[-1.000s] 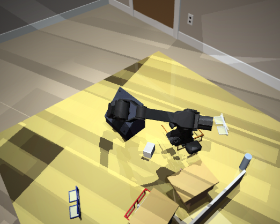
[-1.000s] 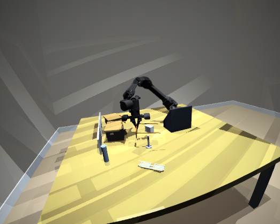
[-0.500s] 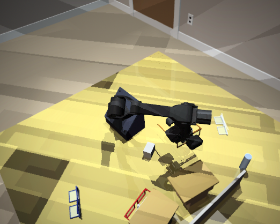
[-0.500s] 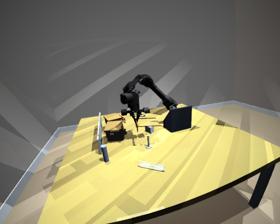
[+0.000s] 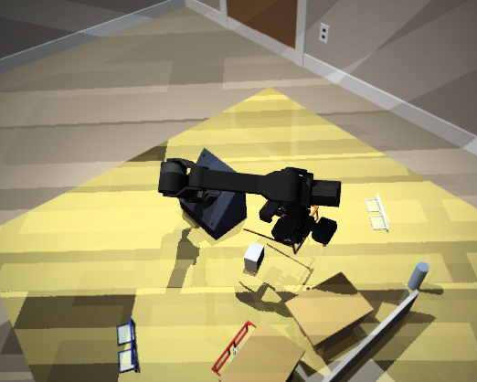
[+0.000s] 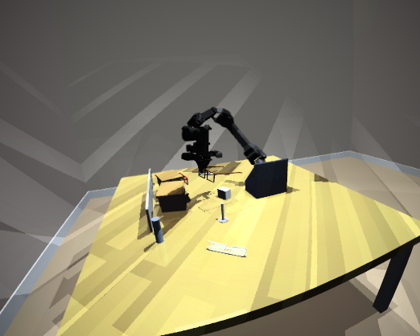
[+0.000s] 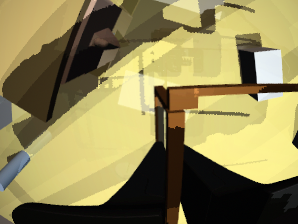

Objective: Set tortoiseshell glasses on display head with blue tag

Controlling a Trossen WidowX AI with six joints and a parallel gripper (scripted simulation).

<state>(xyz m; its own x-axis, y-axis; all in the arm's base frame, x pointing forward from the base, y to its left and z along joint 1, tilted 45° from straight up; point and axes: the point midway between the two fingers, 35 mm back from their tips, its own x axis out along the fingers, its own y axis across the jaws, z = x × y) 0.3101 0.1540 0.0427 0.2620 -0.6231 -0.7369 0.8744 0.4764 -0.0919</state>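
The white cube lies 11 cm behind my gripper tip, 7 cm to the right of it and 15 cm below it. From my gripper tip the other things lie so: post (6 cm behind, 16 cm to the left, 15 cm below); then display head (13 cm ahead, 3 cm to the right, 11 cm below); then long panel (28 cm ahead, 12 cm to the right, 12 cm below).
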